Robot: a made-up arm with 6 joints. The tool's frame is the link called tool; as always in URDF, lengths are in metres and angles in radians. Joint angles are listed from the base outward. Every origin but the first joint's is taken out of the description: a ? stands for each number. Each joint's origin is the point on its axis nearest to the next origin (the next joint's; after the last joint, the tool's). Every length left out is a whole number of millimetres.
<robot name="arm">
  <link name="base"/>
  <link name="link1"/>
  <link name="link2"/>
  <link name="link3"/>
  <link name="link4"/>
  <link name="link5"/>
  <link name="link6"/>
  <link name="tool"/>
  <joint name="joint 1" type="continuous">
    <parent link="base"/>
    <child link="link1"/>
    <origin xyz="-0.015 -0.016 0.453"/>
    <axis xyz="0 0 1"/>
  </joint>
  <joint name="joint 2" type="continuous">
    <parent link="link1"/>
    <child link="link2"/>
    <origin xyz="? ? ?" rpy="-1.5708 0 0"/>
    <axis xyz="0 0 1"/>
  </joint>
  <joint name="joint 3" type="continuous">
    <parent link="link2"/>
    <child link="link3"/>
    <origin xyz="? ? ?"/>
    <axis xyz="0 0 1"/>
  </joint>
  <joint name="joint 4" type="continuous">
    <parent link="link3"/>
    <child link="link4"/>
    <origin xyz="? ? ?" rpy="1.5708 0 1.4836"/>
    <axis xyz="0 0 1"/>
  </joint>
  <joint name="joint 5" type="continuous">
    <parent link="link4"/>
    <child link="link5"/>
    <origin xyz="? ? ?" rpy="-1.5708 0 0"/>
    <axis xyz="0 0 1"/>
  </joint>
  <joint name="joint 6" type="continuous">
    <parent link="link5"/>
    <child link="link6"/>
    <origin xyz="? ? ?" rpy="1.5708 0 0"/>
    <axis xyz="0 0 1"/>
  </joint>
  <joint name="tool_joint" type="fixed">
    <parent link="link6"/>
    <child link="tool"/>
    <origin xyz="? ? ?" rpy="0 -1.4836 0"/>
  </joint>
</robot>
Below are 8 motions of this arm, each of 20 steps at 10 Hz.
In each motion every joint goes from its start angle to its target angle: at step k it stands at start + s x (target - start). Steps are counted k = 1, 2, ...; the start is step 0. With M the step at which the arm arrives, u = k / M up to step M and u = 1 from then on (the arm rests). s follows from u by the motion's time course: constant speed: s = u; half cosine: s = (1 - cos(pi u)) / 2; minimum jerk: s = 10 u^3 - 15 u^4 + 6 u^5.
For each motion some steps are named. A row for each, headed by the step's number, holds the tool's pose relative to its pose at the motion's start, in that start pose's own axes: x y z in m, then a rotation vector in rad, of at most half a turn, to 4 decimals.
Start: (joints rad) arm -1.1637 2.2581 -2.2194 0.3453 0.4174 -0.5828
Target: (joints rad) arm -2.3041 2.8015 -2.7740 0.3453 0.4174 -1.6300
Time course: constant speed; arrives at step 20
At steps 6, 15, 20:
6: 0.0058 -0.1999 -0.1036 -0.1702 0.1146 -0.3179
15: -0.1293 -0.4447 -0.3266 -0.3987 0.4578 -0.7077
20: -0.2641 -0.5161 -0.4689 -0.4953 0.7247 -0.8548

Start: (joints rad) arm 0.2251 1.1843 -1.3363 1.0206 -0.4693 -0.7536
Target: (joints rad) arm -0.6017 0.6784 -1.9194 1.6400 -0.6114 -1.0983
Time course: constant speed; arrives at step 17
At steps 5, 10, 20:
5: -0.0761 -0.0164 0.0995 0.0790 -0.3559 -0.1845
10: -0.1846 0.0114 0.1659 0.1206 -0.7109 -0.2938
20: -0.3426 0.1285 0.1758 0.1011 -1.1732 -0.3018

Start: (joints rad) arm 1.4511 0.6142 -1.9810 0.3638 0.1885 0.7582
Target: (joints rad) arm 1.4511 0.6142 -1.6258 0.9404 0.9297 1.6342
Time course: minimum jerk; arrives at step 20
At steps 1, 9, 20:
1: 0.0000 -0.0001 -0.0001 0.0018 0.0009 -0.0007
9: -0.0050 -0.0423 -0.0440 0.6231 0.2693 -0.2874
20: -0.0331 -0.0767 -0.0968 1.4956 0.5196 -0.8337

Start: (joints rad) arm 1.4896 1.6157 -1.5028 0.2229 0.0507 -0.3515
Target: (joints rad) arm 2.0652 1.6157 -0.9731 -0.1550 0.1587 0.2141
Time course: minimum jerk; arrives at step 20
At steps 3, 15, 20:
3: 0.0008 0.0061 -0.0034 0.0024 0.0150 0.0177
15: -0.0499 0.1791 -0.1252 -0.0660 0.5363 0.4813
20: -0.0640 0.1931 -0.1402 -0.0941 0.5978 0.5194

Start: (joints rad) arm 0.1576 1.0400 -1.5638 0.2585 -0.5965 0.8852
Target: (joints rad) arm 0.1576 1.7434 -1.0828 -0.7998 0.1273 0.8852
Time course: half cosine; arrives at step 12
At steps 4, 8, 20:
4: 0.0078 -0.1267 -0.0806 -0.2216 0.3741 -0.3276
8: -0.0898 -0.3495 -0.1927 -0.6203 1.1876 -0.9169
20: -0.1688 -0.4271 -0.2180 -0.8142 1.6271 -1.1297

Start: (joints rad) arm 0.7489 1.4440 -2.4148 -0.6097 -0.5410 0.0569
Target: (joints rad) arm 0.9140 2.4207 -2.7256 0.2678 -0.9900 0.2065
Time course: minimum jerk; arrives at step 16
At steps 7, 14, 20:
7: -0.0248 0.1206 -0.1997 0.4621 0.0368 -0.0733
14: -0.2094 0.3498 -0.4362 1.0197 0.1787 -0.4088
20: -0.2167 0.3560 -0.4407 1.0306 0.1838 -0.4209

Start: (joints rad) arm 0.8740 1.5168 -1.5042 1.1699 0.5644 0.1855
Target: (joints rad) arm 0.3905 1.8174 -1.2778 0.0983 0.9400 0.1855
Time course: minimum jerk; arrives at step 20
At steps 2, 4, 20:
2: 0.0005 -0.0019 0.0014 -0.0040 -0.0007 -0.0104
4: 0.0028 -0.0126 0.0096 -0.0259 -0.0035 -0.0708
20: -0.0651 -0.2145 0.1417 -0.0828 0.2426 -1.2531

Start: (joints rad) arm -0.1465 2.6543 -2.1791 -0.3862 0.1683 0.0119
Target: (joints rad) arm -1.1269 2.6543 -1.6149 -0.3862 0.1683 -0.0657
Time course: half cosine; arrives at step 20
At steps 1, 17, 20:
1: 0.0006 -0.0035 -0.0024 0.0027 0.0053 -0.0033
17: -0.1500 -0.3543 -0.4519 0.6088 0.7449 -0.3282
20: -0.1699 -0.3598 -0.4779 0.6551 0.7802 -0.3365

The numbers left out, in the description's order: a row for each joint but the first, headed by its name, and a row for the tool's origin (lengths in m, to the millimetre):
joint 2: -0.027 0.018 0
joint 3: -0.463 -0.058 0
joint 4: 0.209 -0.029 0
joint 5: -0.029 -0.016 0
joint 6: 0.007 -0.085 0
tool: 0.014 -0.01 0

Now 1 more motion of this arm.
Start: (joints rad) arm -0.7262 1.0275 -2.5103 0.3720 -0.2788 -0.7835
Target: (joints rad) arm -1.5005 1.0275 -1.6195 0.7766 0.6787 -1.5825
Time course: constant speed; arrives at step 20
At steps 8, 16, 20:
8: -0.0462 0.0903 -0.1017 -0.5085 0.5568 0.3927
16: -0.1357 0.1079 -0.1951 -0.8445 1.1083 0.7709
20: -0.1888 0.0990 -0.2251 -0.8953 1.3727 0.9457

